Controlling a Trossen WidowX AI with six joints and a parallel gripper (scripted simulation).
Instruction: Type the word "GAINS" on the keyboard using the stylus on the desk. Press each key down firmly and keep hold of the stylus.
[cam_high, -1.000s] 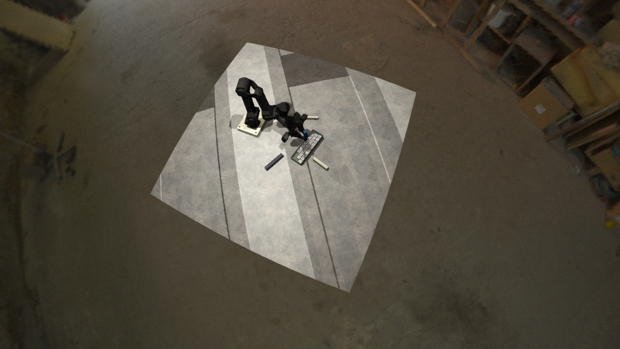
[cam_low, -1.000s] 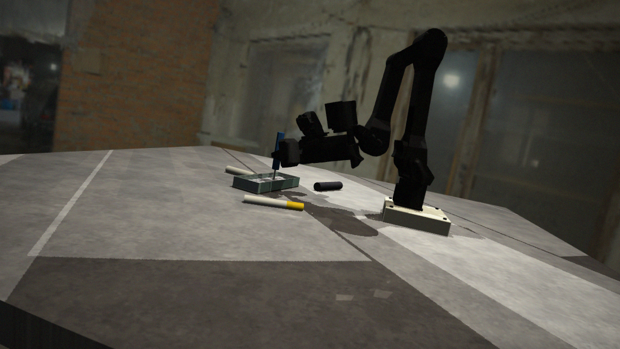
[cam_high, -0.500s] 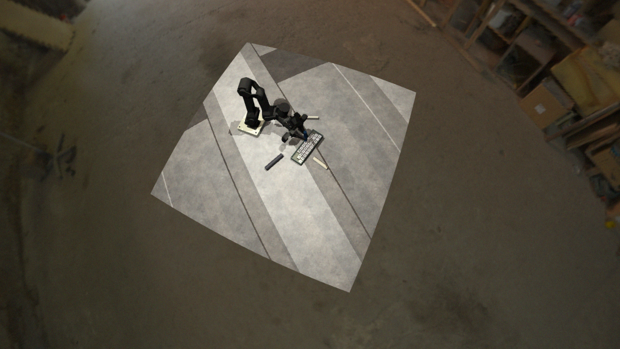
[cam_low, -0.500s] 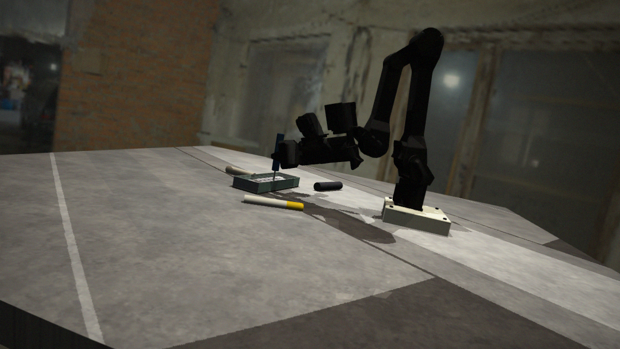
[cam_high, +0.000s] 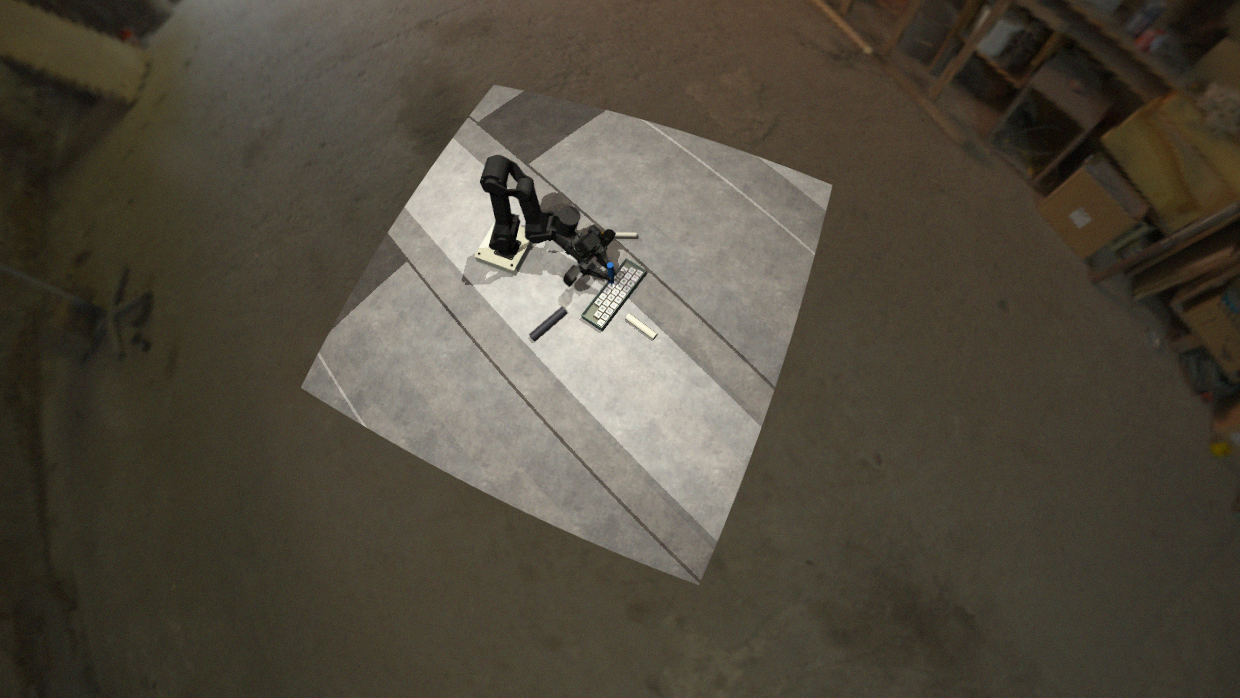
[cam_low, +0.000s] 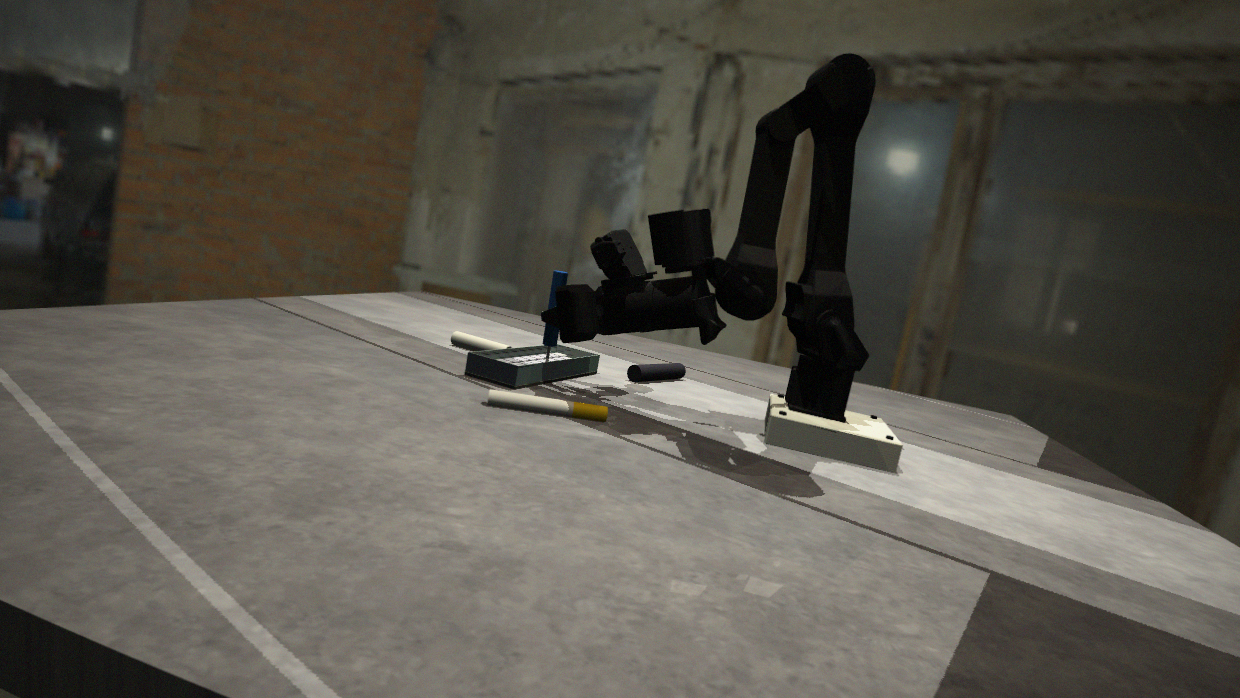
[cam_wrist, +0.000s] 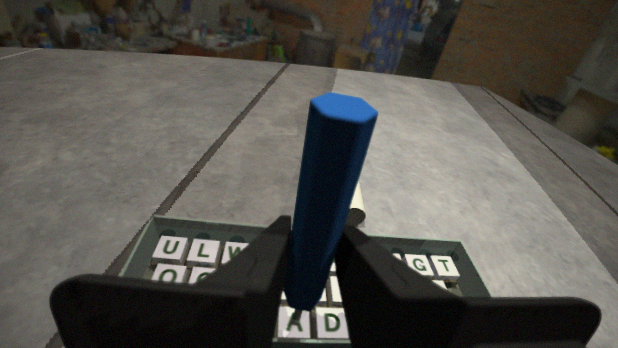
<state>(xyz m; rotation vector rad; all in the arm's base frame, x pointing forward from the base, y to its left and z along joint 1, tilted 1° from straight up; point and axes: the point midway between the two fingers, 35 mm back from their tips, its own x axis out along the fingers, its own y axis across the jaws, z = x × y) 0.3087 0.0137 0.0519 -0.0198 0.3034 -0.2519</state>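
The stylus tip is 10 mm behind my gripper tip and 50 mm below it. Round my gripper tip: black cylinder: 130 mm behind, 170 mm to the right, 70 mm below; then cream cylinder: 110 mm ahead, 80 mm to the right, 70 mm below; then blue stylus: 10 mm behind, 20 mm below.
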